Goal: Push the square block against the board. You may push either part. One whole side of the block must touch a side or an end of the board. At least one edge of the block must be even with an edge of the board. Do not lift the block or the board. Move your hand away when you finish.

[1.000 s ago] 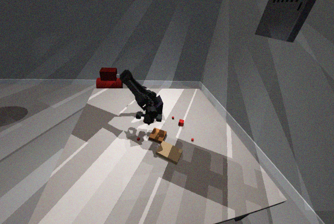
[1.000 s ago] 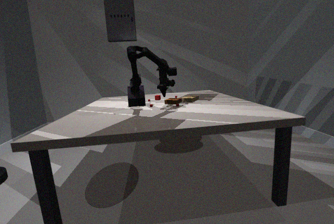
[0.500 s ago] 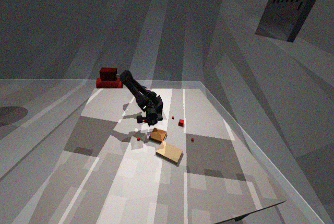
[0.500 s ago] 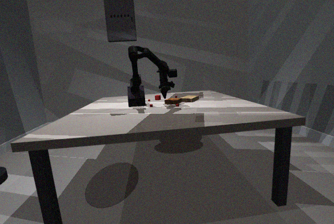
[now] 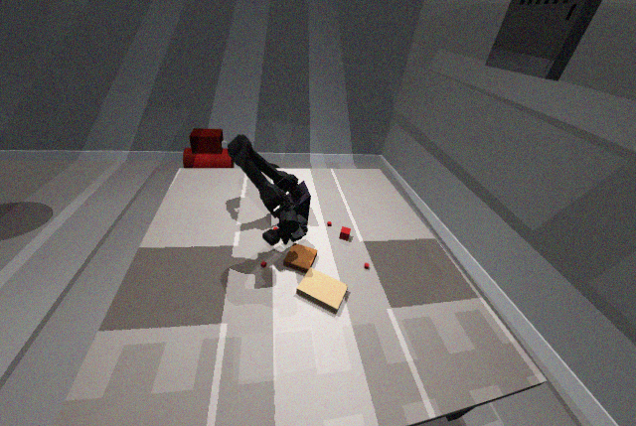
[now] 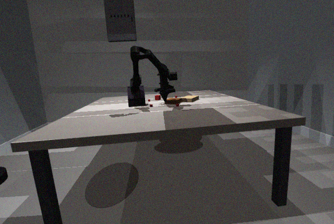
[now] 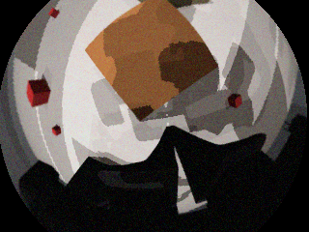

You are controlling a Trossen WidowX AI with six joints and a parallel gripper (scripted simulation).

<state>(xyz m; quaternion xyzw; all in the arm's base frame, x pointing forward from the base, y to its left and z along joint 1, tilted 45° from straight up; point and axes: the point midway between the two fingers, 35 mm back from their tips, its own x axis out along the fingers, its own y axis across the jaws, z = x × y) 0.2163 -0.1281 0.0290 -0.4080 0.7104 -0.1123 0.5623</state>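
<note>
Now: gripper tip 7 cm short of the square block, 5 cm to the right of it and 1 cm above it. From my gripper tip the other things lie so: board: 23 cm ahead, 8 cm to the left, 1 cm below; then red cube: 1 cm behind, 28 cm to the left, 1 cm below.
</note>
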